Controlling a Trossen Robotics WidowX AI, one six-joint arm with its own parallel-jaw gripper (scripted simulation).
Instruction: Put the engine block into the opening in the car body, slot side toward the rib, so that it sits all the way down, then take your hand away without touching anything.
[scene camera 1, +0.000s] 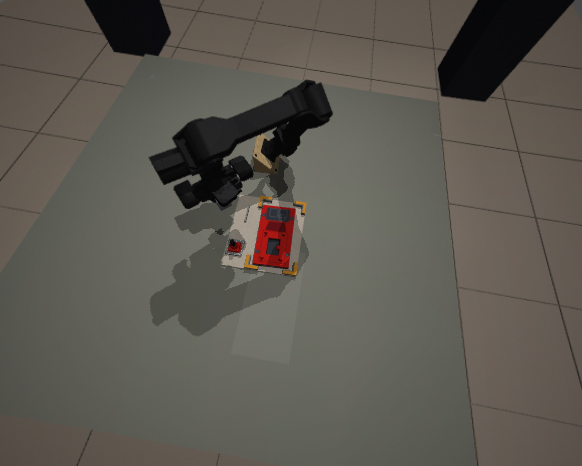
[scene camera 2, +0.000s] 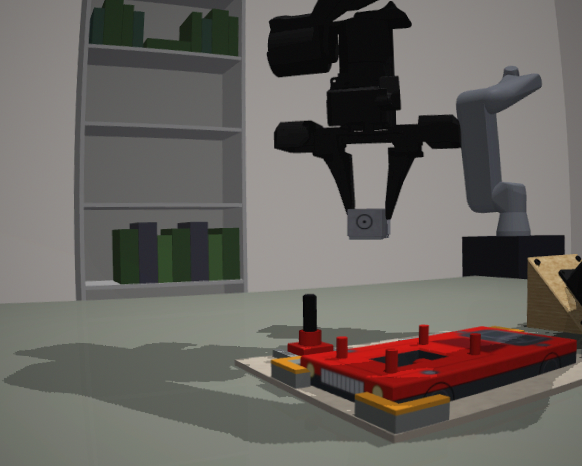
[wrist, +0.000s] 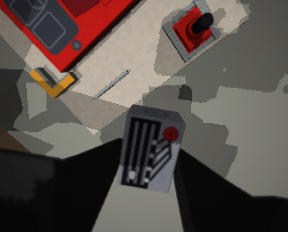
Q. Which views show my gripper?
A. Scene camera 1, scene camera 2 and the wrist view: all of them.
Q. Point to my gripper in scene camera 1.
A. At 221, 198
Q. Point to a red car body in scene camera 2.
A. At 457, 364
